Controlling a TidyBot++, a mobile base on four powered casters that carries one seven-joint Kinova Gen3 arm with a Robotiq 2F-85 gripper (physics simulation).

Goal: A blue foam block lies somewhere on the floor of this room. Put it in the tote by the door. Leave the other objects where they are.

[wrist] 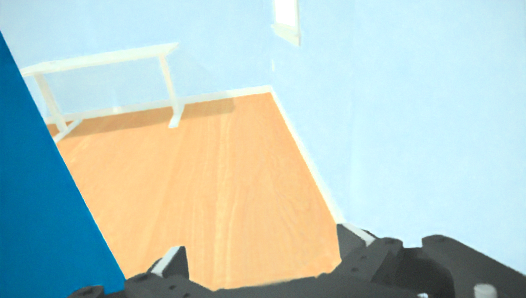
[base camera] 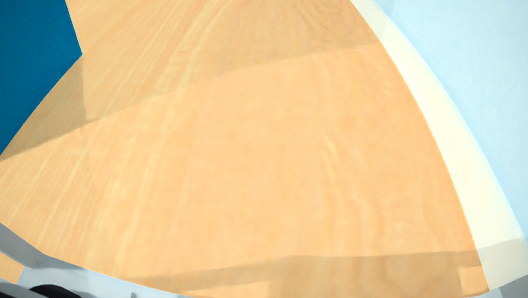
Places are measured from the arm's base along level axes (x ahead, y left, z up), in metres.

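Pixels of known places: gripper, fingertip midpoint: (wrist: 263, 251).
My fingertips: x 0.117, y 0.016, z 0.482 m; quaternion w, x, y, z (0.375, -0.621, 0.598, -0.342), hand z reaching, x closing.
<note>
Behind a point stands the place of what it marks.
My gripper (wrist: 263, 251) {x 0.117, y 0.016, z 0.482 m} is open, with its two fingers wide apart at the bottom of the wrist view and no object between them. It is above the wooden floor (wrist: 200, 190) {x 1.441, y 0.427, z -0.397 m} (base camera: 250, 150) {x 0.424, y 0.036, z -0.397 m}. The blue foam block does not show in either view. The tote and the door do not show either.
A tall blue partition (base camera: 30, 60) {x 0.559, y 0.616, z -0.288 m} (wrist: 40, 200) {x 0.613, y 0.619, z 0.210 m} stands close on the left. A pale blue wall (base camera: 475, 60) {x 0.514, y -0.352, z -0.205 m} (wrist: 425, 125) {x 0.532, y -0.351, z 0.335 m} with a white baseboard (base camera: 435, 115) {x 0.535, y -0.337, z -0.361 m} (wrist: 305, 155) {x 1.620, y -0.279, z -0.341 m} runs along the right. A white table (wrist: 105, 57) {x 2.769, y 1.380, z 0.323 m} stands at the far wall, and a window (wrist: 286, 12) {x 2.027, y -0.264, z 0.535 m} is high up.
</note>
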